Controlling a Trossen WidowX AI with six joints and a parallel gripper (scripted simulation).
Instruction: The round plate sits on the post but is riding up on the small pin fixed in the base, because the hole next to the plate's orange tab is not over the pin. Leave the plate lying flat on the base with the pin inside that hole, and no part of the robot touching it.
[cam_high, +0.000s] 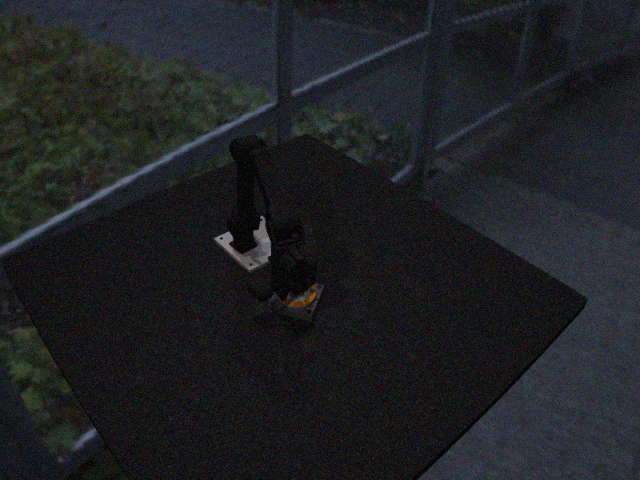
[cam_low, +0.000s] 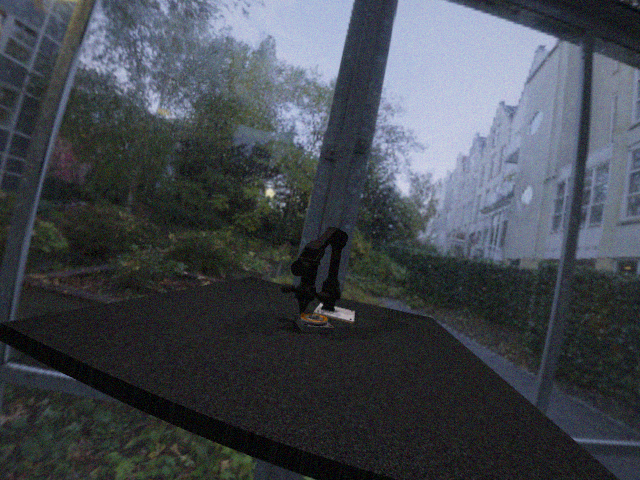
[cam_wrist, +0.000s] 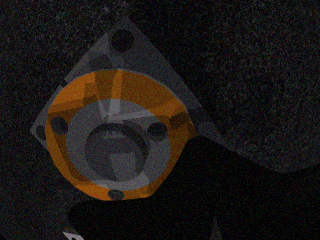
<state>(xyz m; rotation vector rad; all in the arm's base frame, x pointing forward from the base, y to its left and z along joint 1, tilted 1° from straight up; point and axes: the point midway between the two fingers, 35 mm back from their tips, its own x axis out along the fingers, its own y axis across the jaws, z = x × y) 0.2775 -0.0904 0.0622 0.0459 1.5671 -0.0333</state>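
Now: gripper tip 50 mm to the right of the square grey base and 20 mm above it.
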